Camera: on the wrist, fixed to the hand. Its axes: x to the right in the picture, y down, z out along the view.
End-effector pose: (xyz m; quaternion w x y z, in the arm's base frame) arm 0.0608 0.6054 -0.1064 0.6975 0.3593 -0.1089 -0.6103
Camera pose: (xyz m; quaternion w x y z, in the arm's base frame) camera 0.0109 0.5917 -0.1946 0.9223 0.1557 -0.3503 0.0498
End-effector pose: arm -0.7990 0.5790 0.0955 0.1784 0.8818 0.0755 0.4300
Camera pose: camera -0.8033 0.6812 0.0953 0.1722 -0.6895 0.5767 -0.4030
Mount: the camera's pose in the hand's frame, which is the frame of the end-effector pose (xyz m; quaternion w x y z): 0.0265 -0.0945 -0.0288 0.7070 -0.0036 -0.0310 0.7065
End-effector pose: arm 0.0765 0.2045 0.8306 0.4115 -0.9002 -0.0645 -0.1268
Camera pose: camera 0.0760 0.2447 0.9246 0.3753 -0.6875 0.5781 0.2288
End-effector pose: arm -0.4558 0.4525 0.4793 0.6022 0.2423 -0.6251 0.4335
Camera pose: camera -0.3664 0.4344 0.5255 0.1010 -0.2591 -0.6334 0.7222
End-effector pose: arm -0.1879 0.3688 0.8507 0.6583 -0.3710 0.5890 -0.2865
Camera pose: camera -0.2069 0.2899 0.9129 0.6848 0.1426 0.6592 0.2762
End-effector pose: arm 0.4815 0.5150 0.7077 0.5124 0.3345 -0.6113 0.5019
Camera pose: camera 0.5705 0.5196 0.7580 0.0101 0.1817 0.6862 -0.7043
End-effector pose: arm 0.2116 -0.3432 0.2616 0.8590 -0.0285 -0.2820 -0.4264
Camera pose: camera 0.1668 -0.4305 0.2328 0.8997 -0.2357 -0.2043 0.3053
